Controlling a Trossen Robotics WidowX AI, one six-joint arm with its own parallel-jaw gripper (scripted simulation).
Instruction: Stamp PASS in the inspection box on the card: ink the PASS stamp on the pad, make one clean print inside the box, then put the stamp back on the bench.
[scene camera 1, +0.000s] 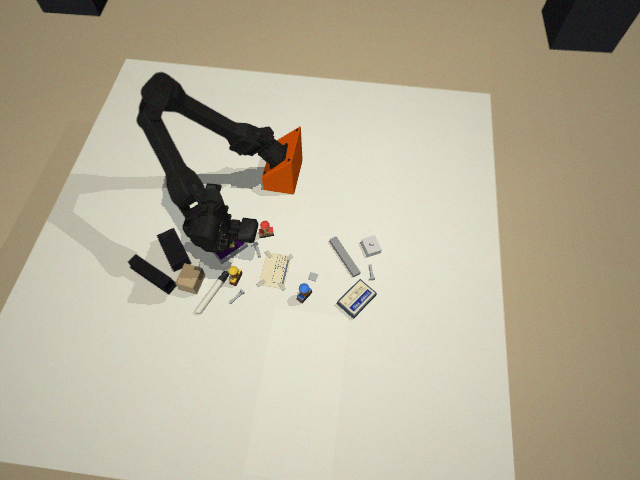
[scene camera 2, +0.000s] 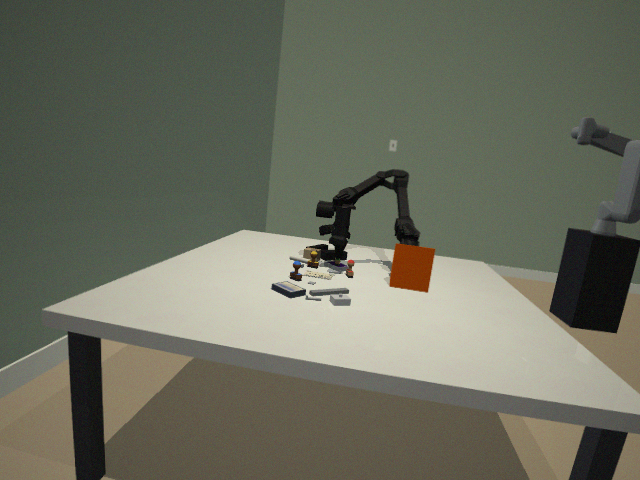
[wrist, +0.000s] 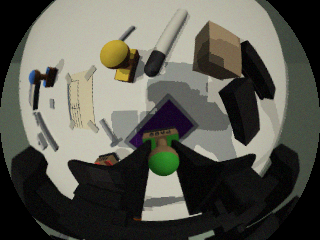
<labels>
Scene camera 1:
my gripper: 226, 241
cream card: 275, 269
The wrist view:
my gripper: 161, 143
green-knobbed stamp: 163, 161
brown box: 217, 51
yellow stamp: 116, 54
cream card: 79, 85
</labels>
